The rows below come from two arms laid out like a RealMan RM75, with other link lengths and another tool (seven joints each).
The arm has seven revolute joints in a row. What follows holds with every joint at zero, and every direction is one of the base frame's. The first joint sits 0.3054 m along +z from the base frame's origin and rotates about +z. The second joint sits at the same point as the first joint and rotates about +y. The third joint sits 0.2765 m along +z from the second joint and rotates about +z. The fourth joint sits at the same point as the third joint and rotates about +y. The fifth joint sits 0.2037 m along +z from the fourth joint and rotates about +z. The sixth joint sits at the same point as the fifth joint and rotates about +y. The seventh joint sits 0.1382 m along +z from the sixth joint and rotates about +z. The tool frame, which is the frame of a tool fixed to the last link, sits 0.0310 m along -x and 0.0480 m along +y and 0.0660 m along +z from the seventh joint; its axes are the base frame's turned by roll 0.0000, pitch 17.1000 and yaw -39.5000 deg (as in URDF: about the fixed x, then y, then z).
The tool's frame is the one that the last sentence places.
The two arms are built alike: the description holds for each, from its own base.
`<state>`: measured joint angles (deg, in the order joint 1, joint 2, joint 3, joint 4, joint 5, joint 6, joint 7); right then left.
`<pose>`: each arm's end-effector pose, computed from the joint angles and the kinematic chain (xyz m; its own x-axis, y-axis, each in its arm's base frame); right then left.
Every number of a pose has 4 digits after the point.
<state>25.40 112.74 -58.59 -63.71 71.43 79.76 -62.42 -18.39 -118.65 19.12 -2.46 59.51 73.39 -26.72</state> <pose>0.1789 0.3788 0.0772 0.9935 -0.0849 0.0752 -0.0400 -0.8825 -0.4686 -0.3797 0.3344 0.0186 -0.1350 -0.3076 0.9419 0.9873 0.0389 0.1542</pose>
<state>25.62 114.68 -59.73 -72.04 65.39 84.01 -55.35 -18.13 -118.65 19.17 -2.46 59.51 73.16 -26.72</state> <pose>0.1604 0.3677 0.0684 0.9870 -0.0748 0.1424 -0.0090 -0.9096 -0.4155 -0.3818 0.3326 0.0180 -0.1326 -0.3059 0.9428 0.9870 0.0467 0.1539</pose>
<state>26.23 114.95 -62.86 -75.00 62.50 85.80 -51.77 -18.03 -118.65 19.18 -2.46 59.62 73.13 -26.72</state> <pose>0.1524 0.3601 0.0560 0.9779 -0.0586 0.2008 0.0183 -0.9323 -0.3611 -0.3823 0.3318 0.0176 -0.1318 -0.3042 0.9435 0.9870 0.0481 0.1533</pose>
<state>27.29 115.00 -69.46 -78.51 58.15 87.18 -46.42 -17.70 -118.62 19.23 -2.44 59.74 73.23 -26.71</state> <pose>0.1439 0.3486 0.0327 0.9523 -0.0276 0.3040 0.0608 -0.9589 -0.2773 -0.3838 0.3296 0.0176 -0.1293 -0.3034 0.9441 0.9871 0.0510 0.1515</pose>
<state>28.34 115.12 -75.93 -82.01 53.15 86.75 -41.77 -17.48 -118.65 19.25 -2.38 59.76 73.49 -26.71</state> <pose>0.1384 0.3426 0.0126 0.9126 0.0068 0.4087 0.1131 -0.9650 -0.2366 -0.3842 0.3282 0.0180 -0.1288 -0.3053 0.9435 0.9873 0.0500 0.1509</pose>
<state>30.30 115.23 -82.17 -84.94 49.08 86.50 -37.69 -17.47 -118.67 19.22 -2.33 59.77 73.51 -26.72</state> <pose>0.1270 0.3368 -0.0056 0.8689 0.0630 0.4909 0.1814 -0.9634 -0.1974 -0.3841 0.3282 0.0181 -0.1287 -0.3060 0.9433 0.9873 0.0497 0.1508</pose>
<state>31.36 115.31 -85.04 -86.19 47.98 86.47 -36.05 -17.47 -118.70 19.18 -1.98 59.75 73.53 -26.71</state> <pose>0.1189 0.3324 -0.0138 0.8512 0.0981 0.5155 0.2169 -0.9603 -0.1754 -0.3844 0.3289 0.0195 -0.1248 -0.3092 0.9428 0.9881 0.0476 0.1464</pose>
